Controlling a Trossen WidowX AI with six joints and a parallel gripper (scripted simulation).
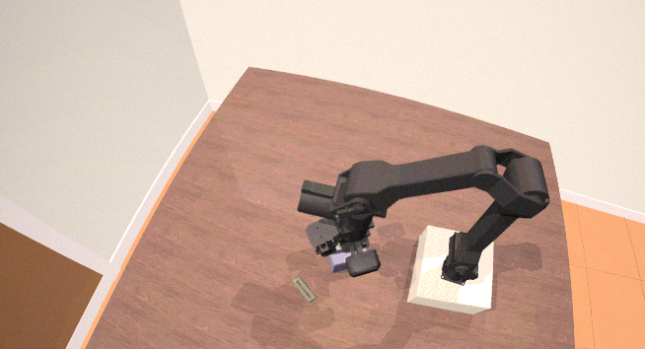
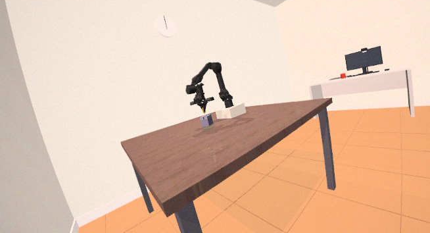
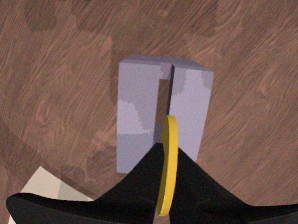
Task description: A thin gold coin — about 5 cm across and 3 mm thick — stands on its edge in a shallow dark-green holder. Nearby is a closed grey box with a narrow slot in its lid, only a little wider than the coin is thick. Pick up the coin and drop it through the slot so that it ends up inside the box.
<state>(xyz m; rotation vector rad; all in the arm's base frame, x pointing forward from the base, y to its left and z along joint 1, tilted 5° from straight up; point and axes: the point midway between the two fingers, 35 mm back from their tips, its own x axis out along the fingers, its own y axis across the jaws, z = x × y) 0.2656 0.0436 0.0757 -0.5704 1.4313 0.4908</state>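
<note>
Right now the gold coin is 10 mm above my gripper tip.
</note>
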